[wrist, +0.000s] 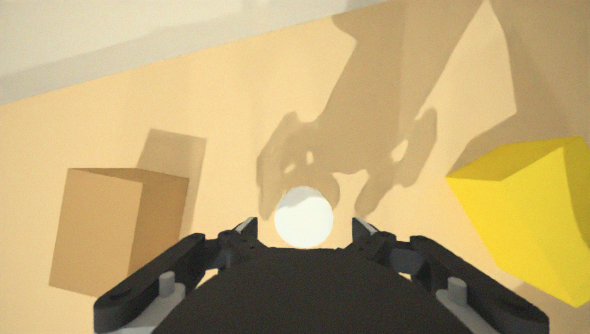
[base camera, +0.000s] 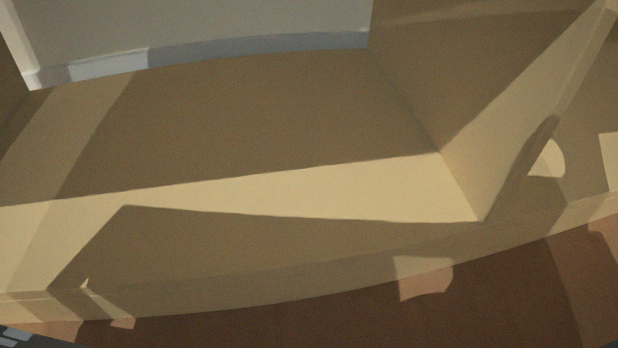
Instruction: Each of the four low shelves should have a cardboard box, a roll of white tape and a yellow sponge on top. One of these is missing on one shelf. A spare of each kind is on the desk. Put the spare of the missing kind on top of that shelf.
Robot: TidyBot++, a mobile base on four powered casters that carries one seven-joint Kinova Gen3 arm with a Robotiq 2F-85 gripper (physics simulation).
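Places are measured from the arm's base along level axes (x down, y right, z back), in metres.
Where they show: gripper, fingertip midpoint: [wrist: 304,227].
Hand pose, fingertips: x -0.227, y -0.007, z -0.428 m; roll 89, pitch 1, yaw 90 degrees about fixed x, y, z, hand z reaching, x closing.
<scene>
Things, the pixels of their top centre, and the offset from my fingertips. "*": a spot on its surface instead. Level surfaces: height alone.
- tape, middle of its top: [wrist: 303,218] dz -0.011, dx -0.010, dy -0.001 m
- cardboard box, middle of its top: [wrist: 94,235] dz -0.003, dx -0.036, dy -0.155 m
- yellow sponge, middle of its top: [wrist: 579,221] dz -0.020, dx -0.031, dy +0.186 m
- low shelf, its level: dx +0.014 m
- upright panel, surface spot: [base camera: 470,150] * dz +0.073, dx +0.498, dy +0.172 m
- Reddish-brown floor, its level: dx +0.624 m
In the wrist view, a white roll of tape [wrist: 304,217] stands between the spread fingers of my gripper [wrist: 304,227], with a gap on each side. My gripper is open and holds nothing. A cardboard box [wrist: 95,230] stands to the left of the tape, and a yellow sponge [wrist: 525,210] stands to the right, partly cut off by the view's edge. All three are on the light tan top of a low shelf [wrist: 150,100]. In the base camera view, a low tan shelf [base camera: 250,125] shows close up; the gripper does not show there.
A pale wall [base camera: 200,20] with a grey baseboard [base camera: 250,44] stands behind the open shelf. An upright panel [base camera: 470,150] is at its right. Reddish-brown floor [base camera: 475,310] lies in front. The arm's shadow falls over the top beyond the tape.
</scene>
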